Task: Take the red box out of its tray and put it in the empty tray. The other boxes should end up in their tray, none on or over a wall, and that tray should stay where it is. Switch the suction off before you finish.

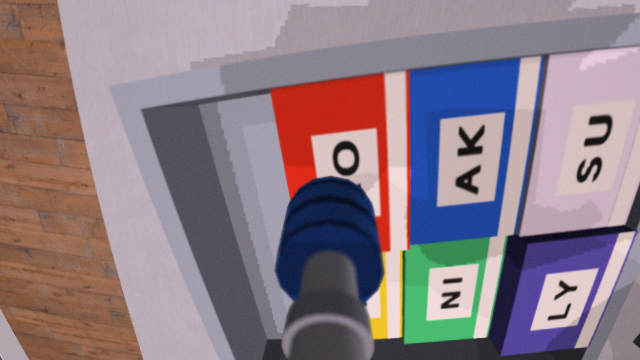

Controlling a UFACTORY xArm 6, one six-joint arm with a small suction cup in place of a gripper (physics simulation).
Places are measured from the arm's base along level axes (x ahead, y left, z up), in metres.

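Pixels of known places: hand at its tool point: (330,217).
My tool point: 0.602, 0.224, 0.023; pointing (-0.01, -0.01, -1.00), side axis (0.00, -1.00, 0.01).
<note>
For each thing: its top centre in the pictures, then the offset to it from my tool point, as dx, dy, dz. "pt": a spot on its surface instead. Level surfaces: height alone.
- red box at its top centre: (348,178) +0.004, -0.008, -0.030
- blue box at its top centre: (469,162) +0.010, -0.064, -0.034
- yellow box at a spot on its surface: (379,327) pt -0.108, -0.034, -0.043
- green box at its top centre: (451,294) -0.073, -0.074, -0.038
- pale pink box at its top centre: (594,150) +0.017, -0.119, -0.031
- purple box at its top centre: (563,301) -0.066, -0.129, -0.026
- pale mat at its surface level: dz -0.077
The red box (330,110) lies in the upper left of its tray (165,82), beside the blue box (425,150) and level with it. My suction cup (327,200) is over the lower part of the red box and hides part of its label; no box looks lifted on it, so I read it as open, though its lip is hidden. The yellow box (379,327) is mostly hidden behind the cup. The green box (415,310) lies below the blue one. The pale pink box (560,95) is at the upper right. The purple box (510,320) stands higher than the green box and looks tilted, close to the right wall. The empty tray does not show.
The tray's grey walls surround the boxes. A bare strip of tray floor (255,175) shows left of the red box. The pale mat (95,100) lies around the tray, with wooden planks (45,200) at the far left.
</note>
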